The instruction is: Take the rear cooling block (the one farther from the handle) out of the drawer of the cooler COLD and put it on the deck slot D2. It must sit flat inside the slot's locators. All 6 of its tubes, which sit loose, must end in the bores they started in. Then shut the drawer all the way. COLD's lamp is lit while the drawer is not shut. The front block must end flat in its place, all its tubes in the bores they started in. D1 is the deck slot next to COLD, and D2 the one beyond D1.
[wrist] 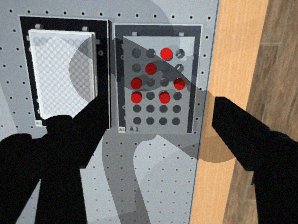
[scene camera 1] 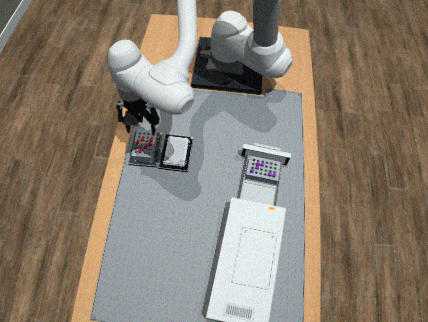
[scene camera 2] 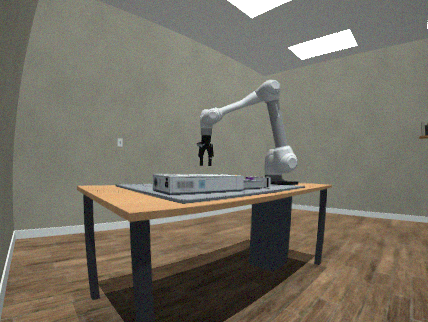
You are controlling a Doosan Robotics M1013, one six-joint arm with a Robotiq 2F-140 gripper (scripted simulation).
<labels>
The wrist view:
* my gripper: 160, 110
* cooling block: 150, 116
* deck slot D2: 120, 30
</labels>
